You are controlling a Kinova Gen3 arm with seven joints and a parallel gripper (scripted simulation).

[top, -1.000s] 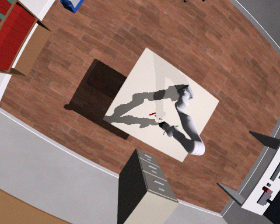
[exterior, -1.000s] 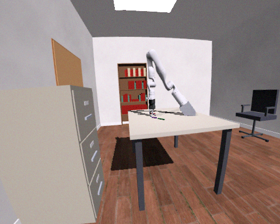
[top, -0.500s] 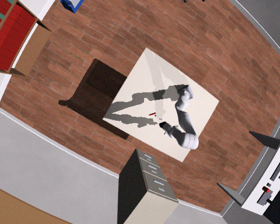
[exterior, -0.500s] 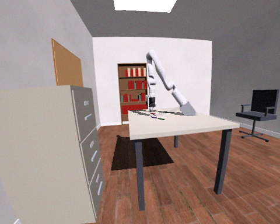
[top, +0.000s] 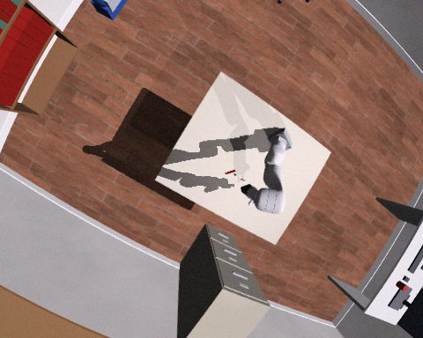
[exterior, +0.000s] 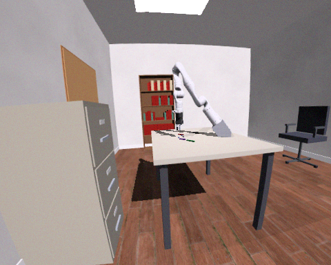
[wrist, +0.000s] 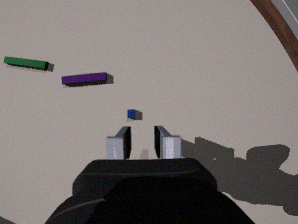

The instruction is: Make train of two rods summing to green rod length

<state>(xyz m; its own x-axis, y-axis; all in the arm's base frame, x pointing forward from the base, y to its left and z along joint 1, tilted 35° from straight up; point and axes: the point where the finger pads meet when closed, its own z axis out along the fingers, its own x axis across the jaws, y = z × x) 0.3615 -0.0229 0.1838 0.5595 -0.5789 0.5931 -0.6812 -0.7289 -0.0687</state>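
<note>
Right now the red rod is 70 mm behind my hand, 120 mm to the right of it and 90 mm below it. From my hand the other things lie so: green rod (40 mm behind, 190 mm to the left, 90 mm below); grey rod (60 mm behind, 10 mm to the right, 90 mm below); purple rod (100 mm to the left, 90 mm below).
</note>
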